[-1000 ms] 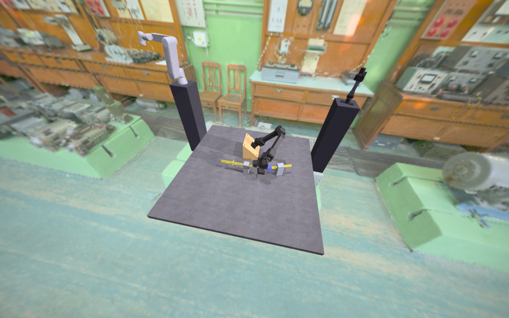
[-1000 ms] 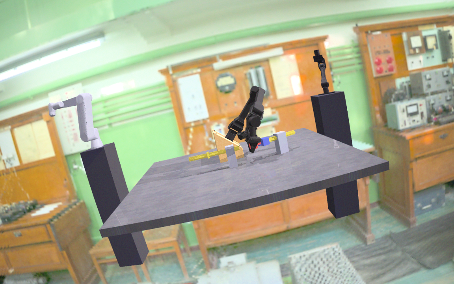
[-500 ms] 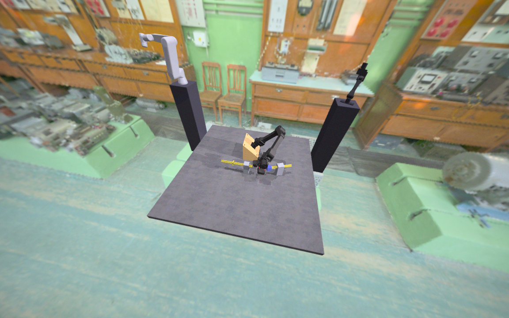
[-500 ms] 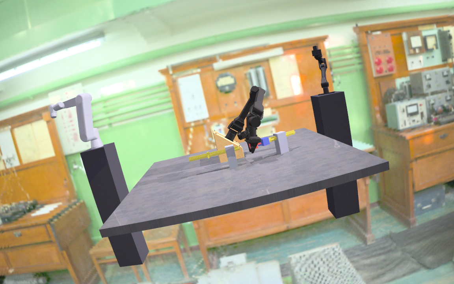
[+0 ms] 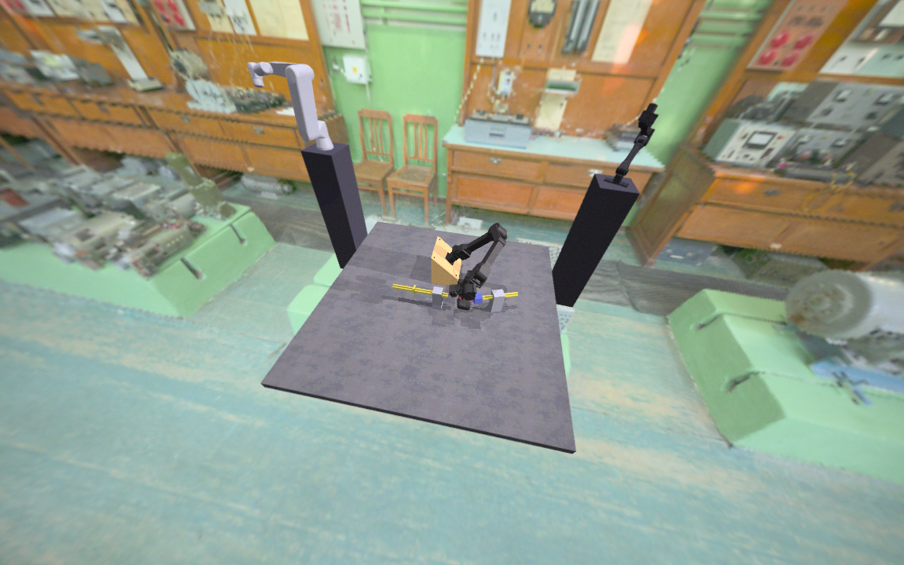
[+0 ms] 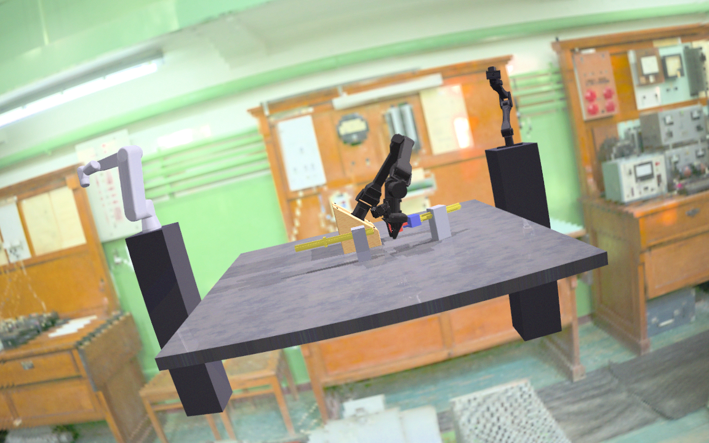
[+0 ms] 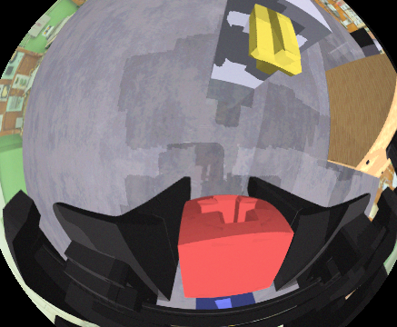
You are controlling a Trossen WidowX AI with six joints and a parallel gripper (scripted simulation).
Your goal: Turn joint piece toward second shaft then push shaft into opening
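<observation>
My gripper tip is now 40 mm below the red square joint piece and 20 mm to the right of it.
</observation>
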